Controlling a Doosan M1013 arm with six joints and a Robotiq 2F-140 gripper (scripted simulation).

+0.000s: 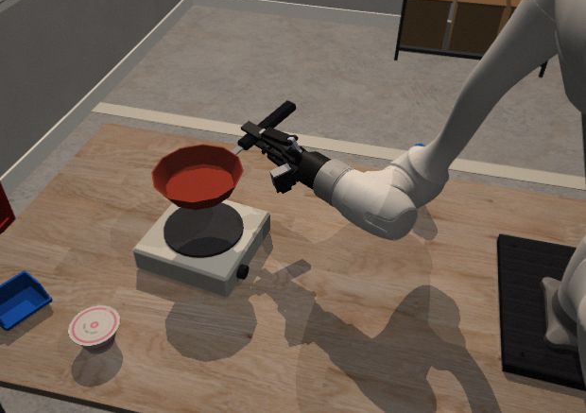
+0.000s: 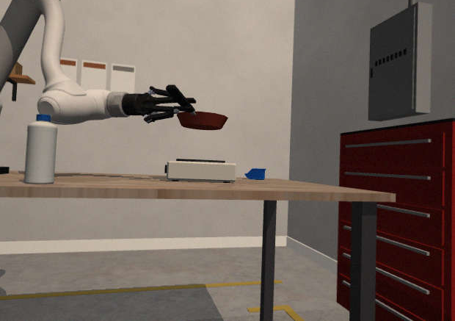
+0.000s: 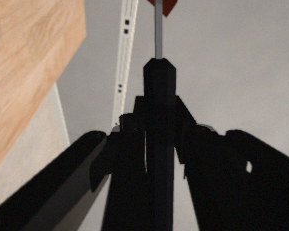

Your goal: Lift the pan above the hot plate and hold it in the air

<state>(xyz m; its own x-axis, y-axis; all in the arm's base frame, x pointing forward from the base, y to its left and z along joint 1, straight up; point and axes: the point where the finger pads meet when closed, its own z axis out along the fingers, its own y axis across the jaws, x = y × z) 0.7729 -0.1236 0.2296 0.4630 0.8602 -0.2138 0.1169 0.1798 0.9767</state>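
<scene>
My hand is 90 mm to the right of the red pan, 50 mm short of it and 20 mm above it. From my hand the other things lie so: white bottle 370 mm behind, 190 mm to the right, 180 mm below; then hot plate 220 mm below, 150 mm to the left, 70 mm ahead; then white cup 450 mm to the left, 220 mm below, 190 mm ahead.
</scene>
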